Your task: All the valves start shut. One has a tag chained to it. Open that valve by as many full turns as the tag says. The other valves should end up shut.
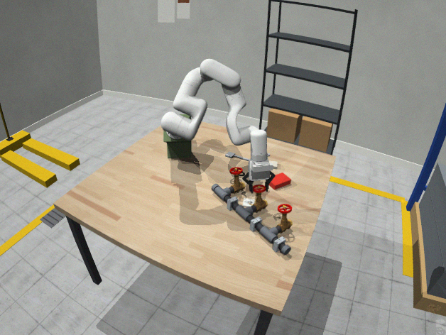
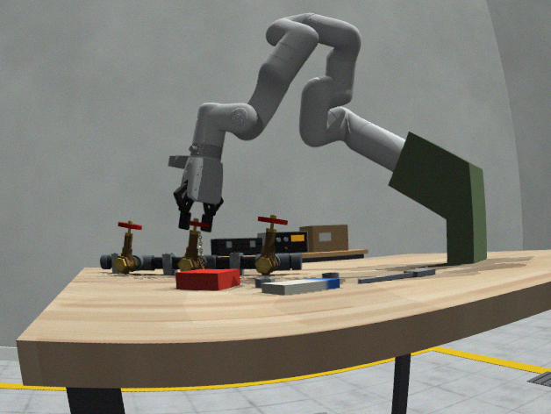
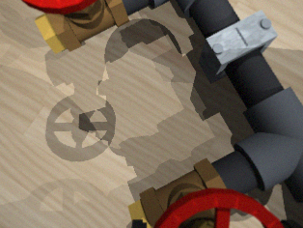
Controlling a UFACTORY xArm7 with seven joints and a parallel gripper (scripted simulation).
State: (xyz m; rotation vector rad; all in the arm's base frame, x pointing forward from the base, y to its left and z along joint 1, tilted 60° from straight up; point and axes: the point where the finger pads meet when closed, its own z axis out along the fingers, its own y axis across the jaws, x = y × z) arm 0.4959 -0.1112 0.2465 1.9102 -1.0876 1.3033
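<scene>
Now: hand 120 mm above the white tag, 50 mm past it and 40 mm to the right of it. The rest, counted from my hand: red block (250 mm to the left, 110 mm below, 110 mm ahead); grey wrench (470 mm to the left, 160 mm behind, 120 mm below); blue flat tool (420 mm to the left, 120 mm below, 40 mm ahead).
</scene>
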